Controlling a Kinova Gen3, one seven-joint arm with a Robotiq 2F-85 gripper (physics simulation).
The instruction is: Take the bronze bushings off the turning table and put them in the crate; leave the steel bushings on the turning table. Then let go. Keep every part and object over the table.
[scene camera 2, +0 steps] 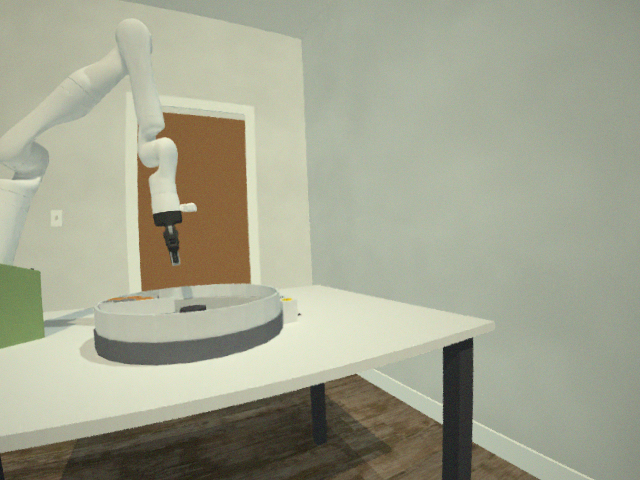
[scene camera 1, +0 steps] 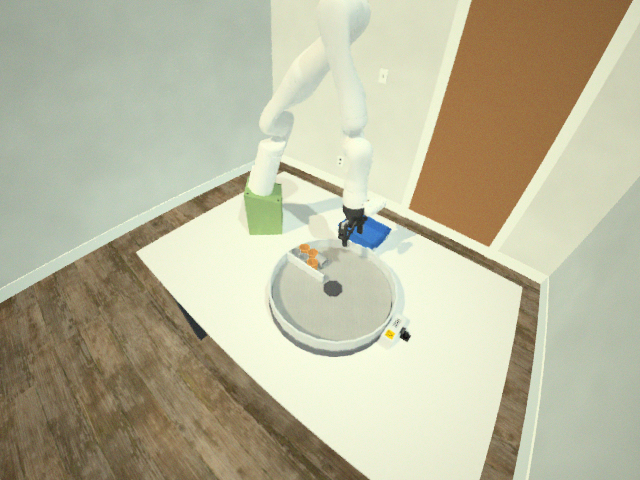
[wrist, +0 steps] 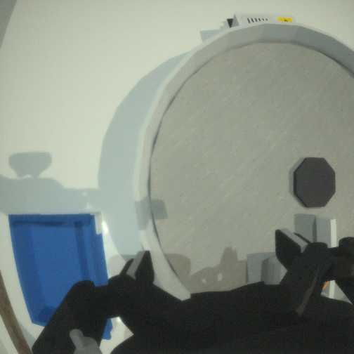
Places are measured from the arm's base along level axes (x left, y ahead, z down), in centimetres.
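Pixels of known places: gripper, fingertip midpoint: (scene camera 2: 175, 264) (scene camera 1: 352, 239); arm's base, link origin: (scene camera 1: 260, 189).
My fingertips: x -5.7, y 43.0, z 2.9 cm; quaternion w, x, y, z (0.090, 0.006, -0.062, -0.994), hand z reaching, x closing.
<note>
For each thing: its top centre in the pictures, then the offset to it from my fingertips. "pt": a spot on its surface instead.
- blue crate, top centre: (scene camera 1: 365, 226) dy -1.5, dx +22.7, dz +11.1 cm
- white guide bar, surface spot: (scene camera 1: 305, 265) pt dy -11.3, dx -12.7, dz +7.3 cm
- dark hub, top centre: (scene camera 2: 193, 307) (scene camera 1: 332, 287) dy +0.3, dx -14.6, dz +10.0 cm
- control box, top centre: (scene camera 2: 283, 298) (scene camera 1: 394, 327) dy +23.2, dx -18.9, dz +10.3 cm
Three bronze bushings (scene camera 1: 304, 248) (scene camera 1: 313, 253) (scene camera 1: 312, 263) stand close together on the turning table (scene camera 1: 356, 315) (scene camera 2: 186, 325) (wrist: 225, 125), beside the white guide bar; in scene camera 2 their orange tops (scene camera 2: 129, 298) show over the rim. Grey steel bushings (scene camera 1: 323, 260) are beside them; one (wrist: 271, 269) shows partly in the wrist view. The blue crate (scene camera 1: 381, 236) (wrist: 60, 260) is on the table outside the ring; no bushing shows in its visible part. My gripper (scene camera 1: 352, 237) (scene camera 2: 175, 261) (wrist: 214, 254) is open and empty, high above the rim between crate and bushings.
The white guide bar (scene camera 1: 305, 265) (wrist: 326, 231) runs inward from the turning table's raised wall. A dark hub (scene camera 1: 332, 288) (scene camera 2: 192, 308) (wrist: 314, 182) is at its centre. A control box (scene camera 1: 393, 330) (scene camera 2: 289, 311) stands outside the wall. The green base block (scene camera 1: 264, 211) (scene camera 2: 19, 307) carries the arm.
</note>
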